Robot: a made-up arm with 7 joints.
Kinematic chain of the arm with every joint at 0, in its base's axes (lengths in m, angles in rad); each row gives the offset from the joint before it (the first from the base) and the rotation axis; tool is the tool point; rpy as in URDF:
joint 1: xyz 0 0 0.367 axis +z
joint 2: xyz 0 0 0 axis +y
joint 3: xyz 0 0 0.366 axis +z
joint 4: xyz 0.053 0 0 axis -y
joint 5: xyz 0.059 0 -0.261 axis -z
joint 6: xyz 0 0 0 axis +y
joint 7: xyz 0.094 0 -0.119 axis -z
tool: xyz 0 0 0 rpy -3.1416 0 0
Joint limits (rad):
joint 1: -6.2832..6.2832
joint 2: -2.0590..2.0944
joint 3: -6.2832..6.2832
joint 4: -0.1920..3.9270
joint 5: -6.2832..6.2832
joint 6: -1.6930..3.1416
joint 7: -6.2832..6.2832
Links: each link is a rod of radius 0.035 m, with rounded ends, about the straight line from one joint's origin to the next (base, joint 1, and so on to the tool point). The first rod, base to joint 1, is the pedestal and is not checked.
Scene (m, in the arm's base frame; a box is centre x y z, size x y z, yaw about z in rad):
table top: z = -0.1
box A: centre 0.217 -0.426 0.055 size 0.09 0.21 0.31 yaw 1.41
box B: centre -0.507 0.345 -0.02 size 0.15 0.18 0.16 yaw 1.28
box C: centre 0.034 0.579 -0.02 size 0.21 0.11 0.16 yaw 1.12
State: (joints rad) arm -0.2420 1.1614 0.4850 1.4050 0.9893 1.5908 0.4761
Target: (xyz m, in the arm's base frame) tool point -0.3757 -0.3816 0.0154
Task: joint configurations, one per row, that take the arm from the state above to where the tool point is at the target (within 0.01 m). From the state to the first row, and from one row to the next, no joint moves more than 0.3 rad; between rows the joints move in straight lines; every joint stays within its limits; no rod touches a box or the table.
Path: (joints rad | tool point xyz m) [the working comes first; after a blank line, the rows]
Joints at the target: -1.8870 1.5069 -0.6523 1.7195 0.9769 1.0102 0.4761
Straight joint move there: touches box A.

1: -0.4737 1.1452 0.5139 1.5766 0.9270 1.5915 0.4727 | 0.5290 0.0475 0.2350
2: -0.7055 1.1290 0.5429 1.7481 0.8647 1.5922 0.4692 | 0.5646 -0.1036 0.2727
3: -0.9372 1.1127 0.5718 1.9197 0.8025 1.5930 0.4658 | 0.5502 -0.2663 0.3178
4: -1.1690 1.0965 0.6008 2.0913 0.7402 1.5937 0.4623 | 0.4824 -0.4227 0.3689
5: -1.3949 1.1554 0.4925 2.0493 0.8167 1.5763 0.5081 | 0.3537 -0.5297 0.3053
6: -1.6209 1.2143 0.3842 2.0073 0.8931 1.5590 0.5538 | 0.1989 -0.5939 0.2427
7: -1.8468 1.2732 0.2759 1.9653 0.9696 1.5416 0.5996 | 0.0328 -0.6090 0.1823
8: -2.0727 1.3321 0.1676 1.9233 1.0460 1.5242 0.6453 | -0.1291 -0.5739 0.1251
9: -2.0108 1.3904 -0.1057 1.8554 1.0230 1.3529 0.5889 | -0.1995 -0.5124 0.0401
10: -1.9489 1.4486 -0.3790 1.7874 0.9999 1.1815 0.5325 | -0.2857 -0.4430 0.0020
11: -1.8870 1.5069 -0.6523 1.7195 0.9769 1.0102 0.4761 | -0.3757 -0.3816 0.0154

